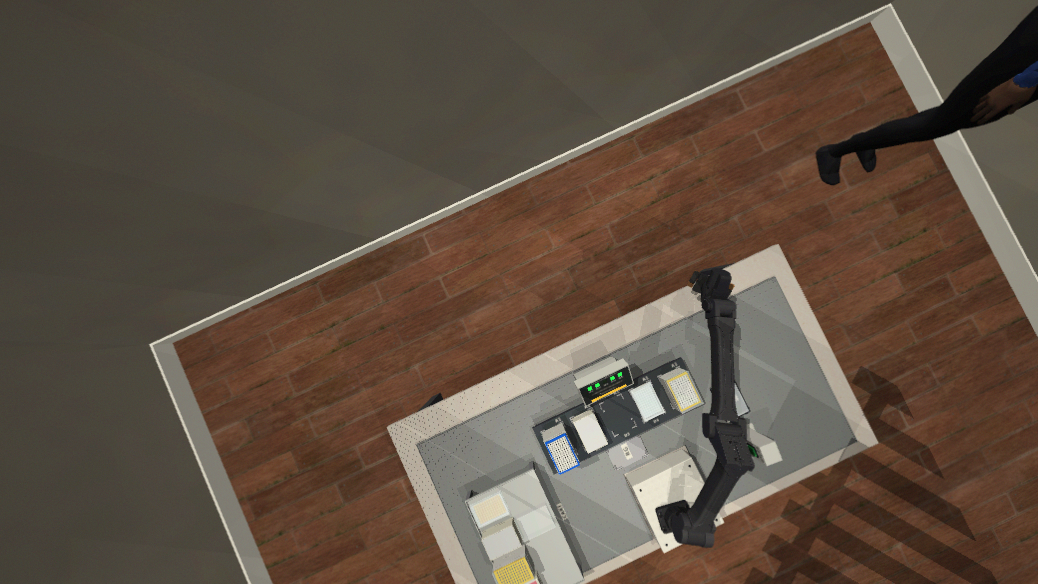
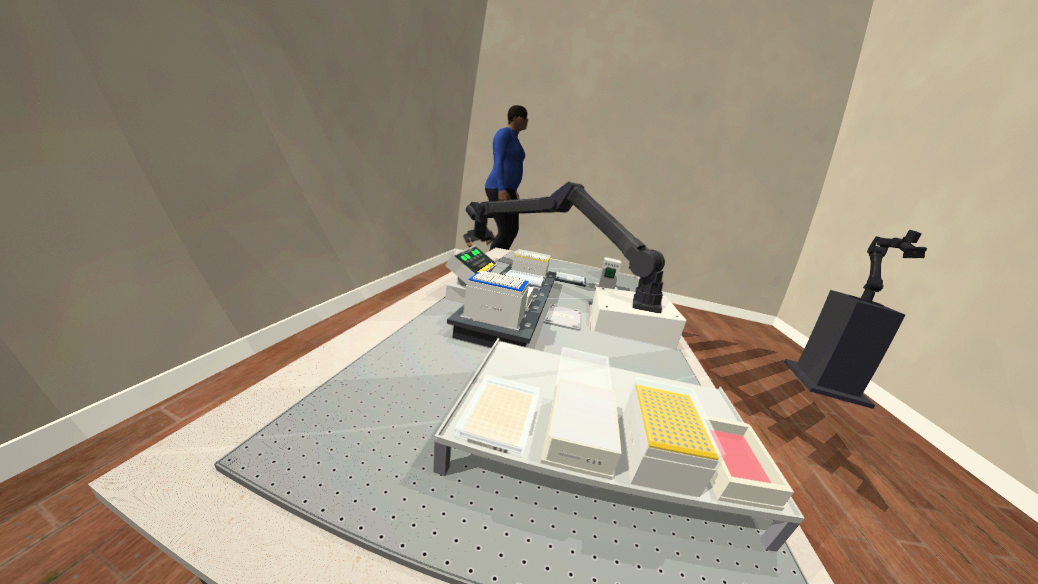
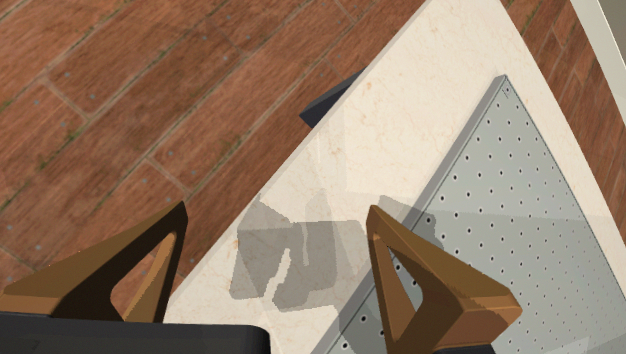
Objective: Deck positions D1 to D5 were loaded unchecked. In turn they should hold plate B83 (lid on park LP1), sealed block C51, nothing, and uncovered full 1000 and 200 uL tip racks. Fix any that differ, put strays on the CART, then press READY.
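Pixels of known places: gripper, fingertip midpoint: (image 2: 478, 246) (image 3: 278, 212); arm's base, link origin: (image 1: 673, 515) (image 2: 646, 305).
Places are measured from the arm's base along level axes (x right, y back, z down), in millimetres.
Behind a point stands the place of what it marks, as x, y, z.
My gripper (image 1: 712, 284) {405, -804, 34} (image 2: 479, 239) {405, -804, 34} (image 3: 278, 212) {405, -804, 34} is open and empty, high above the table's far edge, away from the labware. The dark deck (image 1: 618, 415) {-90, -394, 27} (image 2: 464, 329) {-402, -397, 49} holds a blue-topped tip rack (image 1: 562, 453) {-336, -359, -70} (image 2: 493, 305) {-378, -344, -18} at one end, then a white block (image 1: 589, 431) {-218, -383, -14}, a bare position, a pale plate (image 1: 647, 400) {30, -424, 14} and a yellow-topped tip rack (image 1: 682, 390) {145, -447, -43} (image 2: 532, 261) {111, -422, -24}. Position labels are too small to read surely. A raised white tray (image 1: 555, 544) {-452, -1, 19} (image 2: 526, 363) {-503, -213, 19} bears a peach-welled plate (image 1: 489, 510) {-654, -196, 2} (image 2: 500, 414) {-670, -191, 2}, a white block (image 1: 502, 543) {-633, -86, -23} (image 2: 582, 424) {-664, -88, -23} and a yellow-topped rack (image 1: 513, 571) {-614, -3, -52} (image 2: 675, 421) {-641, 16, -52}.
A console (image 1: 606, 384) {-115, -541, -45} (image 2: 471, 260) {-150, -534, -43} with green lights stands behind the deck. A small pad (image 1: 627, 451) {-86, -232, 71} (image 2: 564, 316) {-91, -231, 73} lies before it. A device with a green screen (image 2: 609, 273) {343, -151, 1} stands near the arm base (image 1: 653, 490) {-45, -102, 8} (image 2: 631, 319) {-101, -38, 22}. A red-filled box (image 2: 747, 457) {-591, 144, 5} sits at the tray's end.
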